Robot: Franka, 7 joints.
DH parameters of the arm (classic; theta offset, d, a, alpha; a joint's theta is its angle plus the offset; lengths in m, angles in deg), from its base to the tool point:
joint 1: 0 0.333 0 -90
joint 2: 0 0 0 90
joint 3: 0 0.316 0.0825 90
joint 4: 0 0 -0.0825 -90
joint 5: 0 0.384 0 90
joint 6: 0 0 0.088 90
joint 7: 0 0.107 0 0
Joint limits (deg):
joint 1: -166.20..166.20
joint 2: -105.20..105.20
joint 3: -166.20..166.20
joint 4: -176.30..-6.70
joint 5: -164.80..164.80
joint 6: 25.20..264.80
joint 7: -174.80..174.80
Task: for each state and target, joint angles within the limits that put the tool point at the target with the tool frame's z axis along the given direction. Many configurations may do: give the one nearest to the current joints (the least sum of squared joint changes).
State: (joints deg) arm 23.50 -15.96 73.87 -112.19 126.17 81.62 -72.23
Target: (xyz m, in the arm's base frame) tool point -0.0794 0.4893 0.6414 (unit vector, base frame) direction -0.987 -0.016 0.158
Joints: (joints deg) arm 19.36 -24.29 53.66 -117.60 114.23 64.11 -72.23
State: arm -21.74 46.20 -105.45 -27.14 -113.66 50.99 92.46
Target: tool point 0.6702 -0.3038 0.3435 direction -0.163 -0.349 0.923
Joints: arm 12.57 71.23 -52.68 -70.84 -100.82 73.14 92.46
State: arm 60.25 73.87 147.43 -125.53 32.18 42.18 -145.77
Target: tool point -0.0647 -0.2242 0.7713 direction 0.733 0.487 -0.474
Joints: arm 85.67 31.25 159.41 -101.15 53.38 29.96 -145.77
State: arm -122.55 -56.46 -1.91 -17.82 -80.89 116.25 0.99
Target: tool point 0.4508 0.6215 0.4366 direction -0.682 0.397 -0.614
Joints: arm -137.85 -84.74 -24.79 -15.19 -98.26 70.01 0.99
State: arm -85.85 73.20 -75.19 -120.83 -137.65 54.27 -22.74
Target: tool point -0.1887 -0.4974 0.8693 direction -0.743 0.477 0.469
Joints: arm -55.68 9.21 -50.72 -72.47 -114.26 79.91 -22.74
